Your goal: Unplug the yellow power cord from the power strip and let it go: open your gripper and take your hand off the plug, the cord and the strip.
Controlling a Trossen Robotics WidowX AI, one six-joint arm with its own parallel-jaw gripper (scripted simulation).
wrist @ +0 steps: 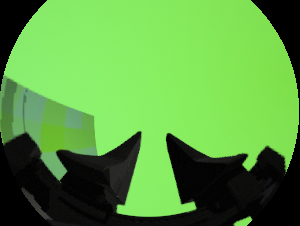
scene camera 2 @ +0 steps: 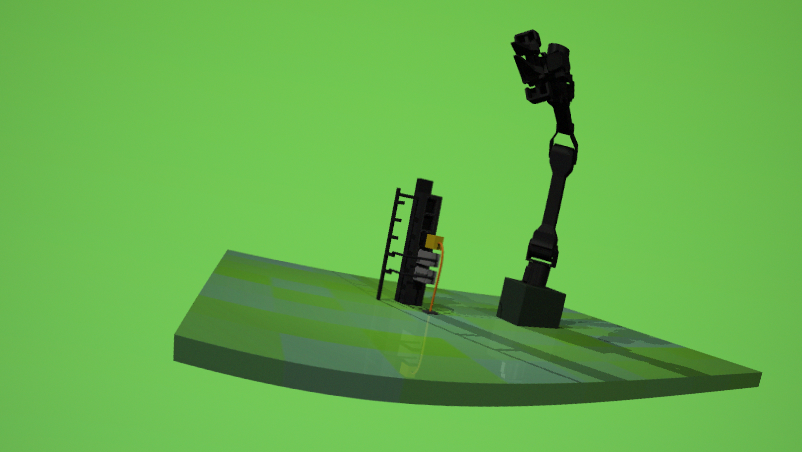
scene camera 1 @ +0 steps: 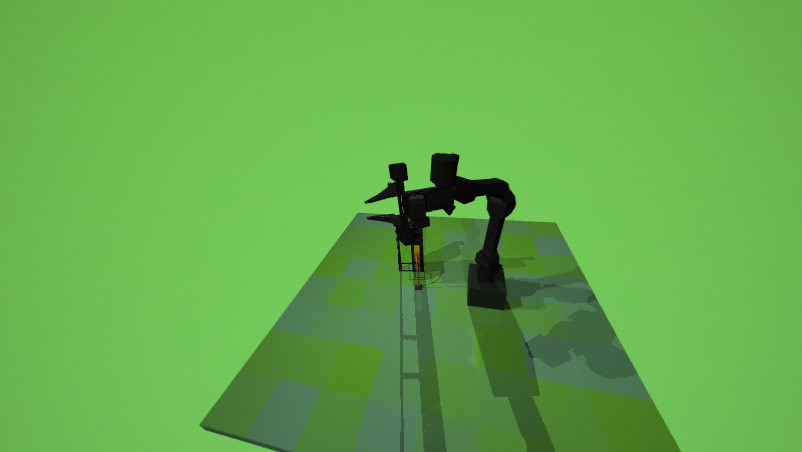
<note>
I see my gripper (scene camera 2: 513,48).
My gripper shows as well in the wrist view (wrist: 154,135) and in scene camera 1 (scene camera 1: 365,210).
</note>
